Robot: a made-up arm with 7 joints.
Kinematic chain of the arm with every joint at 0, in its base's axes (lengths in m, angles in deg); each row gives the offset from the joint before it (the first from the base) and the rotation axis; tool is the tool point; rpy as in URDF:
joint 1: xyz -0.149 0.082 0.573 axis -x
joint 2: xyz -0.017 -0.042 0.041 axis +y
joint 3: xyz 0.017 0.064 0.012 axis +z
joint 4: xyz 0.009 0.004 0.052 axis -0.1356 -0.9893 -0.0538
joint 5: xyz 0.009 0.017 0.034 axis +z
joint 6: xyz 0 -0.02 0.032 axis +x
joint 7: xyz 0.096 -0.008 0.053 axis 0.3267 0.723 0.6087
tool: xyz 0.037 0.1 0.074 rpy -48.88 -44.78 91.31
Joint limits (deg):
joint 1: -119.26..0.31
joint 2: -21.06..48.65
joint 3: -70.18..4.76
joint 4: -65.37..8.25
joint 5: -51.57..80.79
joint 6: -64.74..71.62
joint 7: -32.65..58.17
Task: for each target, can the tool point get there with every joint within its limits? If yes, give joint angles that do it. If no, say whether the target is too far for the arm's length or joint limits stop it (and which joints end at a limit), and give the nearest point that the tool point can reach.
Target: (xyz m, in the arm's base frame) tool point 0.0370 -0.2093 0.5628
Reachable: yes | joints -86.43 4.26 -20.89 -5.91 -16.48 16.05 16.84
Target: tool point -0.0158 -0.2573 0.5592
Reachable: yes | joints -86.85 -11.35 -49.04 -10.69 54.65 42.70 -23.45
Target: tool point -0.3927 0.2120 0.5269
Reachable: no: joint limits stop it (at a limit: joint 1, joint 2, joint 3, joint 4, joint 5, joint 6) | nearest point -0.2900 0.2677 0.6604 | short by 0.177 m
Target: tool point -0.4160 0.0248 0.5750
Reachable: no: joint limits stop it (at a limit: joint 2, joint 3, joint 4, joint 5, joint 6, joint 7) | nearest point -0.3821 -0.1499 0.5811 | short by 0.178 m
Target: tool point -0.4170 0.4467 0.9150
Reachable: no: too far | nearest point -0.2968 0.2718 0.8342 | short by 0.227 m
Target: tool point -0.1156 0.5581 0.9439
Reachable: no: too far | nearest point -0.1324 0.3014 0.8347 | short by 0.279 m
